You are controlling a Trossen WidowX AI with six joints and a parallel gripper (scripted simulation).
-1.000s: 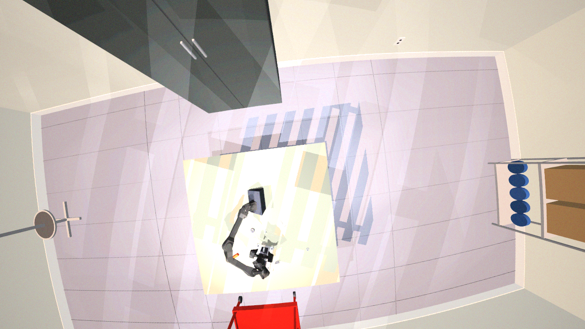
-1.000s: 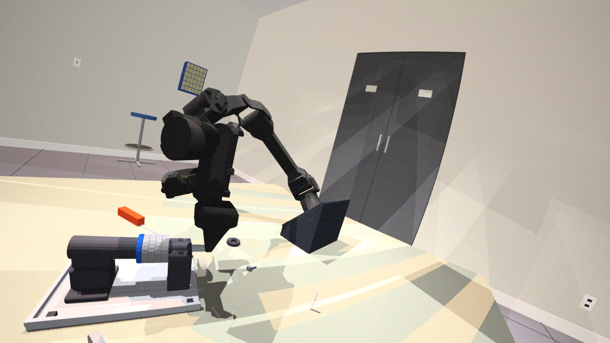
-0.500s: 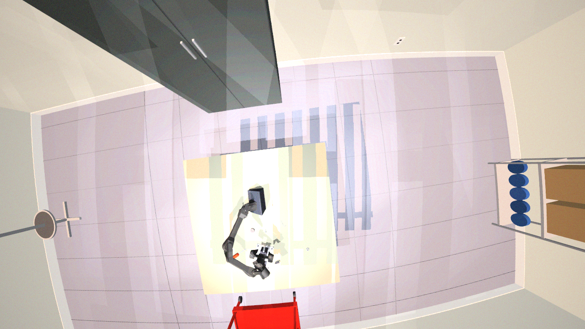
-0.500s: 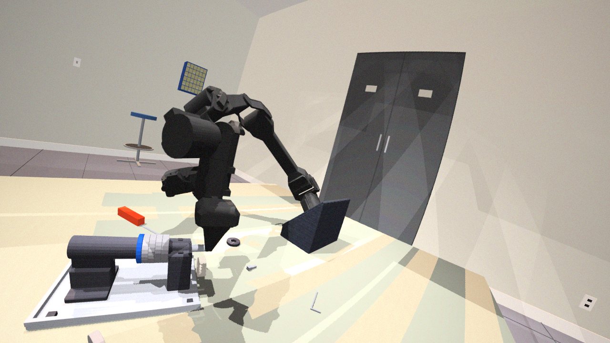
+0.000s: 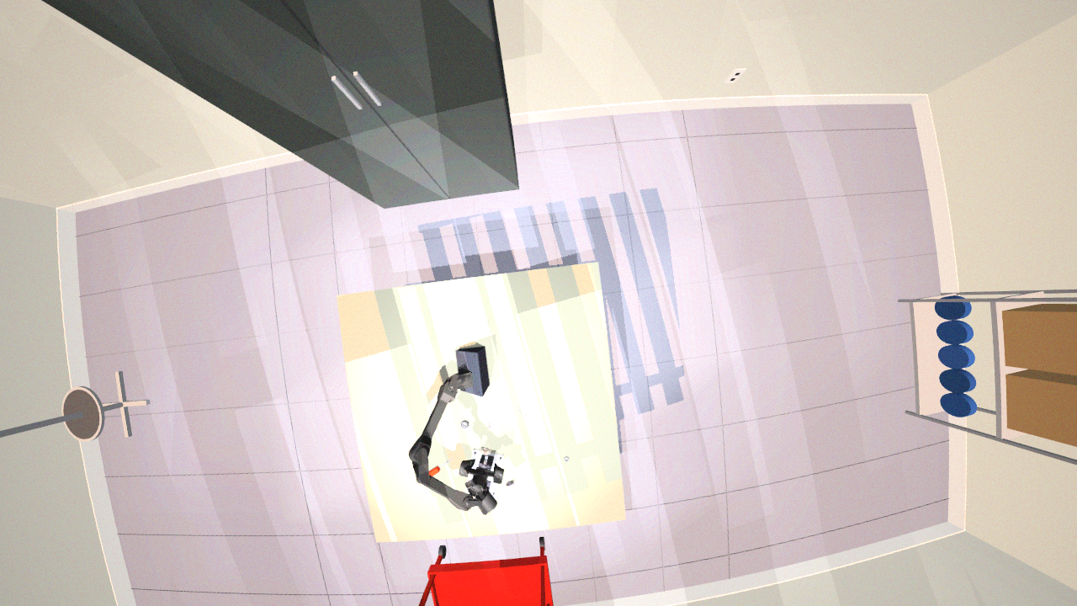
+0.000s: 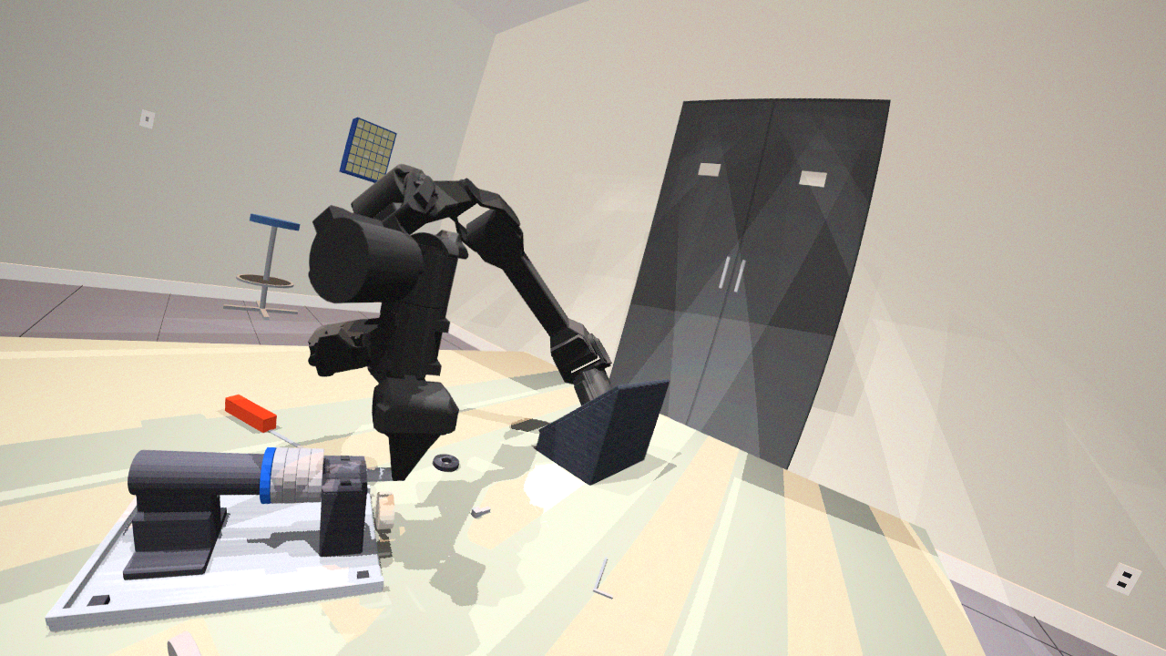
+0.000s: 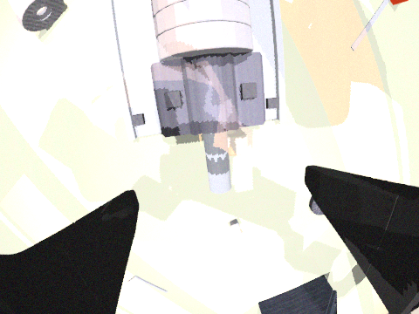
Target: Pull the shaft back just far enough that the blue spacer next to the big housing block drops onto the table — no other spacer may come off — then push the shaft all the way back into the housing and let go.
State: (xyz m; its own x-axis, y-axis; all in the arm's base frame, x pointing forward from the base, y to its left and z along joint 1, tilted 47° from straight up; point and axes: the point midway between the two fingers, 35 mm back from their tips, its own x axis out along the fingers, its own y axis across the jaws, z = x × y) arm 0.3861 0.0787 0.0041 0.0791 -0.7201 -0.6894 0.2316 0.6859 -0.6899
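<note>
My gripper tip is now 60 mm short of the grey shaft, 20 mm above it and 10 mm to the left of it. From my gripper tip the other things lie so: blue spacer 110 mm ahead, 30 mm to the right, 30 mm below; then cream ring 80 mm below, 20 mm to the right, 10 mm behind; then bolt 120 mm behind, 100 mm below, 10 mm to the left.
</note>
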